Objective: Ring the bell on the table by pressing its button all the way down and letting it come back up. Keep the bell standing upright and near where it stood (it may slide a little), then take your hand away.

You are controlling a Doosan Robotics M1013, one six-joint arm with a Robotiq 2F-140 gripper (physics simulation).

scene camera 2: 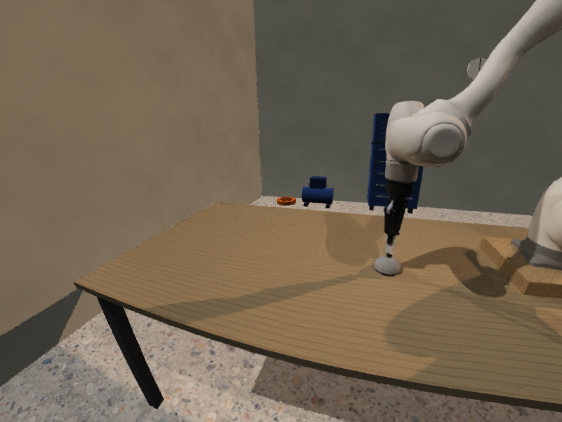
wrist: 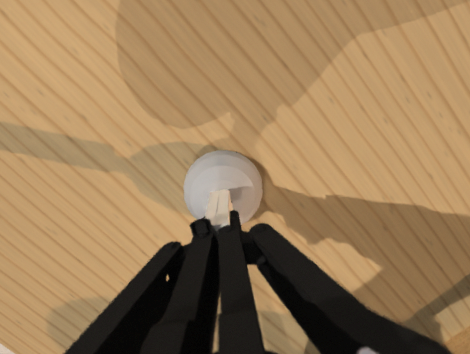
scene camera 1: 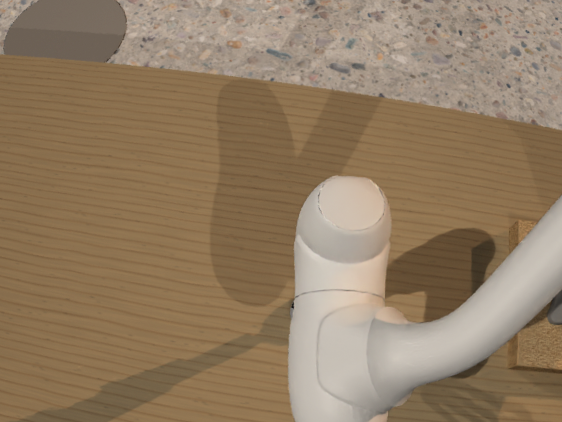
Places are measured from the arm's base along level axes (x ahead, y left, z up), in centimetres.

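Pixels of known places: gripper, fingertip midpoint: (scene camera 2: 388, 252) (wrist: 222, 204); arm's base, origin of the base link: (scene camera 2: 548, 257).
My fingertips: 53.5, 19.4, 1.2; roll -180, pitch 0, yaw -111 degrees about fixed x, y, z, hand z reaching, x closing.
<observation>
Ahead of a thing's pixels: the offset from my fingertips to its top centre, as dx, dy, dz. Level surfaces: height alone.
The bell, a light grey dome @[-0.2, +0.2, +0.0] (scene camera 2: 387, 266) (wrist: 220, 167), stands upright on the wooden table @[dz -6.1] (scene camera 2: 240, 260) (scene camera 1: 125, 200) (wrist: 75, 210). My gripper (scene camera 2: 390, 248) (wrist: 222, 204) is shut and empty, pointing down with its pale fingertips directly over the middle of the bell. In scene camera 2 a thin dark bit of the button @[-0.2, +0.2, +0.0] (scene camera 2: 389, 255) shows between the fingertips and the dome; the tips appear to rest on it. In the wrist view the fingertips hide the button, so how deep it is pressed cannot be told. In scene camera 1 the arm hides the bell and fingertips.
My white arm (scene camera 1: 345, 320) (scene camera 2: 425, 135) reaches in from the right. Its base stands on a wooden block (scene camera 2: 545, 288) (scene camera 1: 513, 300) at the table's right. Beyond the table stand a blue cabinet (scene camera 2: 377, 175), a blue compressor (scene camera 2: 318, 195) and an orange ring (scene camera 2: 286, 203).
</observation>
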